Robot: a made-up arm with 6 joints.
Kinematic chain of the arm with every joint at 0, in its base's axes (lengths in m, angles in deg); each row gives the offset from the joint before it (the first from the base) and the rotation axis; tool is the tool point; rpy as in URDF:
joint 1: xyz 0 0 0.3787 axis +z
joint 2: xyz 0 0 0 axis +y
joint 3: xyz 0.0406 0 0.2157 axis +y
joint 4: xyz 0.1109 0 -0.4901 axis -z
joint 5: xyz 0 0 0 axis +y
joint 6: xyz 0.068 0 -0.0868 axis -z
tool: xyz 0 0 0 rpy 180 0 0
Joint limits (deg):
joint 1: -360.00..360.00
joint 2: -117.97..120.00
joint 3: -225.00..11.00
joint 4: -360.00..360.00
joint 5: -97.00..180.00
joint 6: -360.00..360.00
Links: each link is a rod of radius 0.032 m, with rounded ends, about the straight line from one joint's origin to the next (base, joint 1, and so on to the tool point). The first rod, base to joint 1, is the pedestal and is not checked.
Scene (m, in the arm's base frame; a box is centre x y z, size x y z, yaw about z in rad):
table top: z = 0
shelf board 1: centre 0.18 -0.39 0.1 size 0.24 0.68 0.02 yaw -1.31
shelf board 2: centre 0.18 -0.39 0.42 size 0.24 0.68 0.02 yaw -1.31
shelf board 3: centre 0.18 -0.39 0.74 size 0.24 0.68 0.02 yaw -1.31
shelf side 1: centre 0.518 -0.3 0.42 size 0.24 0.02 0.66 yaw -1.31
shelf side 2: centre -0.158 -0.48 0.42 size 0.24 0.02 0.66 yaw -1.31
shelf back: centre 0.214 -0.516 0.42 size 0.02 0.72 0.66 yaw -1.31
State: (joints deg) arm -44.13 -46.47 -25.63 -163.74 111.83 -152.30
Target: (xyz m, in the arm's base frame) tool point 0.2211 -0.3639 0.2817
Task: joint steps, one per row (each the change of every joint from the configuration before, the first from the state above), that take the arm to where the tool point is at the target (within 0.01 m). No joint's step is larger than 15 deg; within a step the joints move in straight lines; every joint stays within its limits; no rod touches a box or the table.
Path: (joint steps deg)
1: 7.62 -11.74 8.26 -2.50 14.57 0.00
2: 7.62 -11.74 8.26 -2.51 14.57 0.00
3: 7.62 -11.74 8.26 -2.50 14.57 0.00
4: -2.48 14.71 3.95 14.64 8.15 0.00
5: -2.47 14.72 3.95 14.64 8.16 0.00
6: -2.48 14.71 3.95 14.65 8.15 0.00
7: -4.26 1.97 -3.57 -5.63 -12.52 0.00
8: -4.27 1.97 -3.56 -5.64 -12.51 0.00
9: -4.27 1.97 -3.57 -5.63 -12.52 0.00
10: -4.26 1.97 -3.57 -5.63 -12.51 0.00
11: -4.27 1.97 -3.57 -5.63 -12.52 0.00
12: -4.27 1.97 -3.56 -5.63 -12.51 0.00

